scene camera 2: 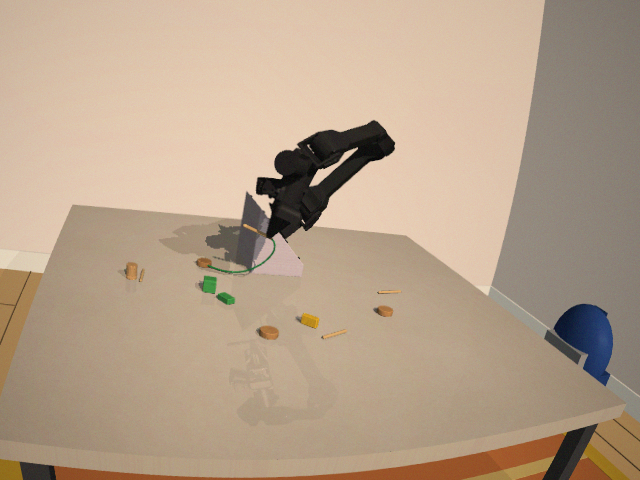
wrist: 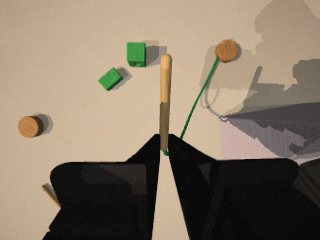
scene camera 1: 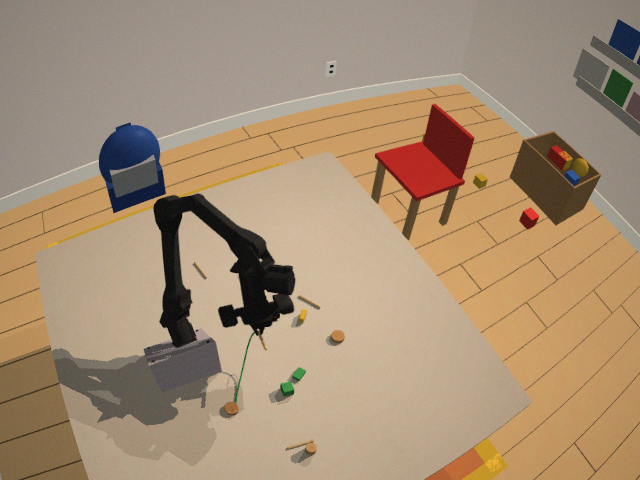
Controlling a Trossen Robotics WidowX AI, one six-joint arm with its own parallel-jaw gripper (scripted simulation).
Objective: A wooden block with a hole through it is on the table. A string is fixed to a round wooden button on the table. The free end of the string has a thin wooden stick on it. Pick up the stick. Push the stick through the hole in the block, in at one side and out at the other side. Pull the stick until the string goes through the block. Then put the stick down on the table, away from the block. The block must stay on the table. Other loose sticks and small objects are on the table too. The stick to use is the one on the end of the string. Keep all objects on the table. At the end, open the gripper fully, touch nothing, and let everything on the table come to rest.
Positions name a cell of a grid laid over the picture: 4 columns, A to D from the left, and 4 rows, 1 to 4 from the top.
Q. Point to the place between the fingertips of my gripper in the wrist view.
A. C3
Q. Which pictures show my gripper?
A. Scene camera 2, the wrist view and scene camera 1: all of them.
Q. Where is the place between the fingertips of my gripper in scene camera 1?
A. B3
